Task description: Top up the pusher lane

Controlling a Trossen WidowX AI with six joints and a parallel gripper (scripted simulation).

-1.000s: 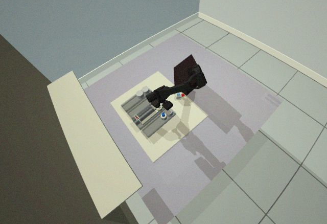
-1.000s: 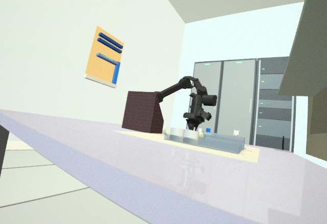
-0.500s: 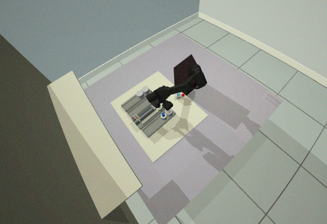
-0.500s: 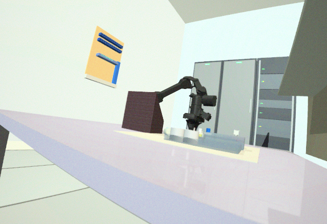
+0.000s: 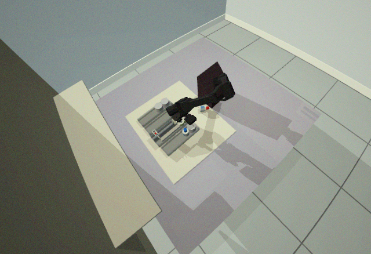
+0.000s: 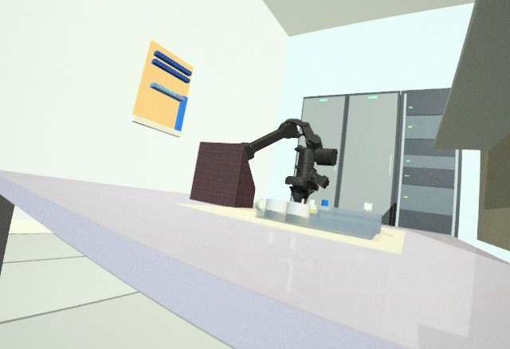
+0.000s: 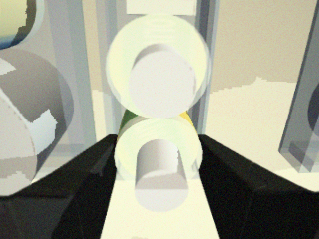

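Now: the sprung lane 15 cm ahead of my gripper tip and 1 cm below it.
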